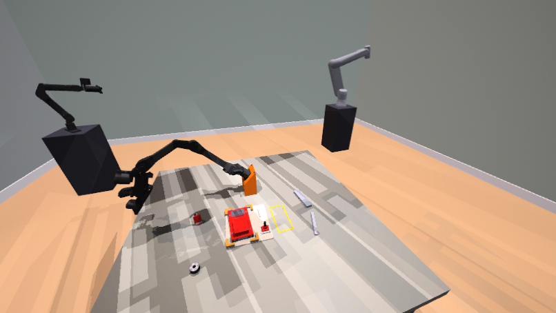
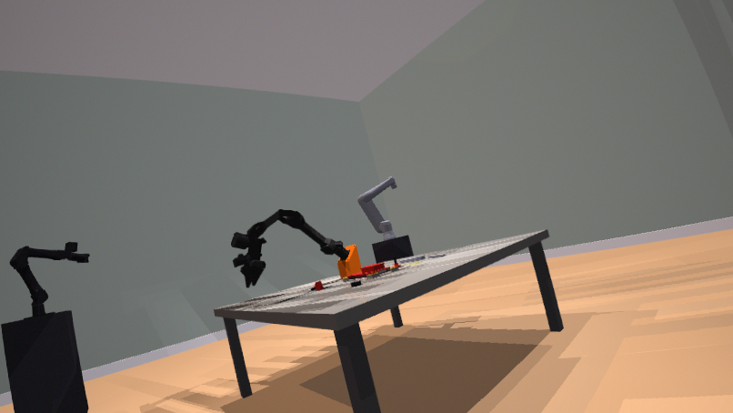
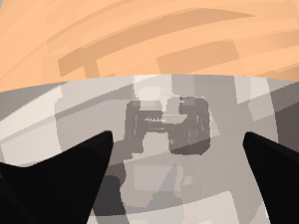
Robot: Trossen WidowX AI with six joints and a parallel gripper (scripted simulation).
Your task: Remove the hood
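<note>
My gripper tip is now 38 cm short of the small wheel, 28 cm to the right of it and 8 cm above it.
</note>
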